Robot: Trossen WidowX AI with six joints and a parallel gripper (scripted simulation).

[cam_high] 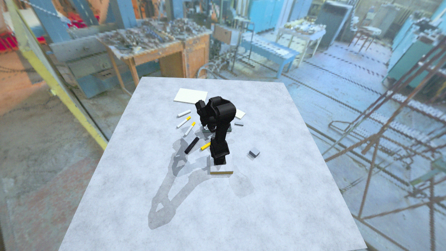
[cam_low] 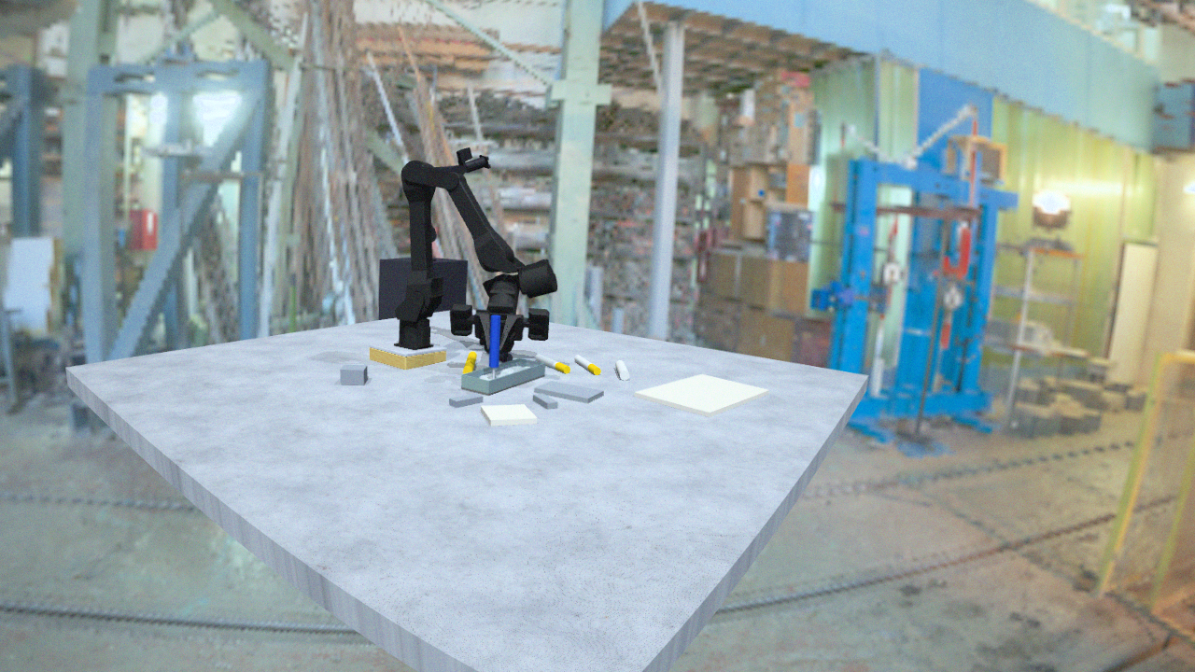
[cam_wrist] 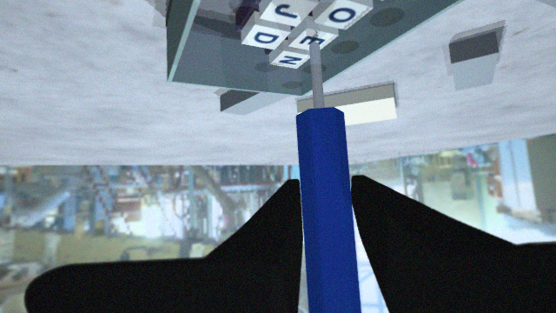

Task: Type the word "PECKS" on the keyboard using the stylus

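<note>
My gripper tip is now 140 mm past the yellow marker, 110 mm to the right of it and 60 mm above it. Also, from my gripper tip: grey slab (120 mm ahead, 70 mm to the left, 70 mm below); grey stylus tip (50 mm below); blue stylus (10 mm below).
</note>
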